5 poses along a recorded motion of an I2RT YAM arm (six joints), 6.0 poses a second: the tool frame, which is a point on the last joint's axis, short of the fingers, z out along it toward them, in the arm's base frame.
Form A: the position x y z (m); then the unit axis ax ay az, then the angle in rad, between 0 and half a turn.
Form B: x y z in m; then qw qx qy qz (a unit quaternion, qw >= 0). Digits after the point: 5 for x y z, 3 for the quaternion.
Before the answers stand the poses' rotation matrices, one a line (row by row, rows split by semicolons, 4 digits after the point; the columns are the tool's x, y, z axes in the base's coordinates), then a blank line. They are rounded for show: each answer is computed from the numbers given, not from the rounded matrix.
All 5 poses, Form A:
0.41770 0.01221 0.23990 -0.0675 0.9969 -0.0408 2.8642
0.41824 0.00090 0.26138 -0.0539 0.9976 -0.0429 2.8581
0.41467 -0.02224 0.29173 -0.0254 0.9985 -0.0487 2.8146
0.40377 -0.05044 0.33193 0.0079 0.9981 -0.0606 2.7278
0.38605 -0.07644 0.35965 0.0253 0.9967 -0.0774 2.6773
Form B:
-0.9528 -0.1208 0.2784; -0.1432 0.9878 -0.0613; -0.2676 -0.0983 -0.9585
-0.9544 -0.0934 0.2836; -0.1174 0.9907 -0.0688; -0.2745 -0.0990 -0.9565
-0.9458 -0.0337 0.3231; -0.0650 0.9941 -0.0865; -0.3183 -0.1028 -0.9424
-0.9155 0.0395 0.4004; -0.0093 0.9928 -0.1190; -0.4023 -0.1127 -0.9086
-0.8929 0.0824 0.4426; 0.0131 0.9874 -0.1574; -0.4500 -0.1348 -0.8828

0.41770 0.01221 0.23990 0.138 -0.067 0.987 -0.040
0.41824 0.00090 0.26138 0.141 -0.053 0.988 -0.042
0.41467 -0.02224 0.29173 0.163 -0.025 0.985 -0.048
0.40377 -0.05044 0.33193 0.205 0.008 0.977 -0.059
0.38605 -0.07644 0.35965 0.230 0.025 0.970 -0.075

